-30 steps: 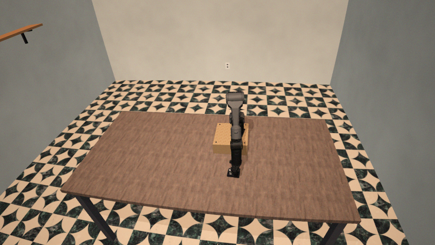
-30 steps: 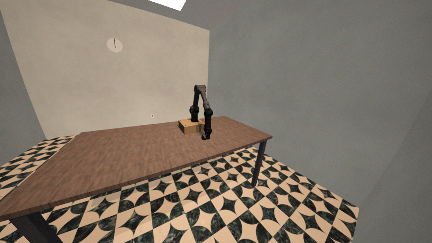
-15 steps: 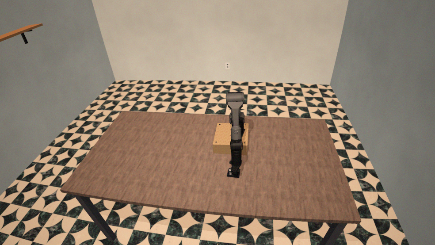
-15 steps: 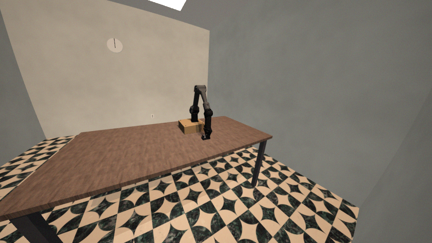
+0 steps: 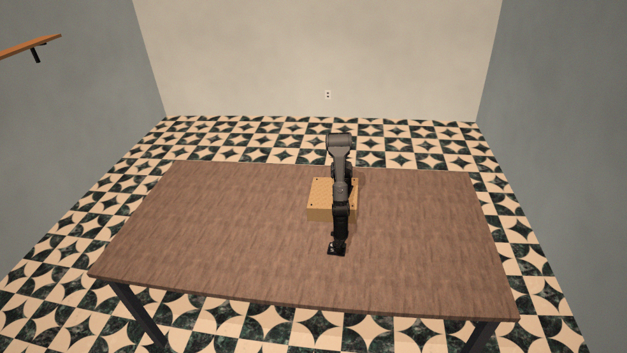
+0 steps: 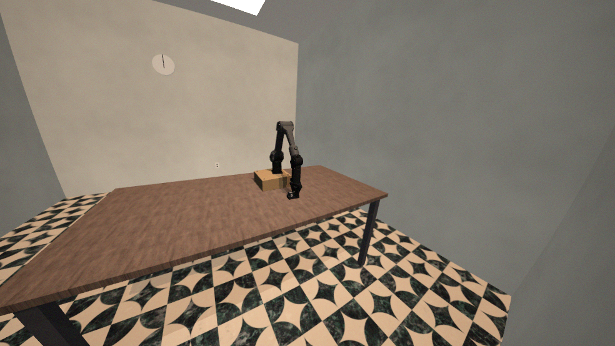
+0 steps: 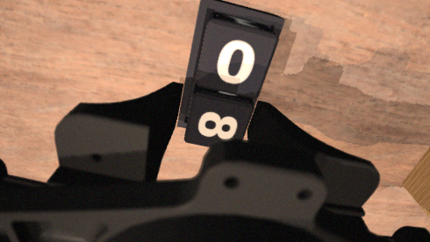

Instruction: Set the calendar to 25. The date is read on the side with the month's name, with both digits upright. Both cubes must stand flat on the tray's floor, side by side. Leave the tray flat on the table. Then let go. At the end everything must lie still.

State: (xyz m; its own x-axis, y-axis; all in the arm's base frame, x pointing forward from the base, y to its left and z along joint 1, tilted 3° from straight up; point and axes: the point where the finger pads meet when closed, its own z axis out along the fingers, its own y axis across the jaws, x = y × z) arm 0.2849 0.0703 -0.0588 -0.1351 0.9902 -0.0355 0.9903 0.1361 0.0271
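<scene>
My gripper is now 2 cm to the left of the tray and 2 cm above it. The rest, counted from my hand: dark cube: 3 cm to the right.
</scene>
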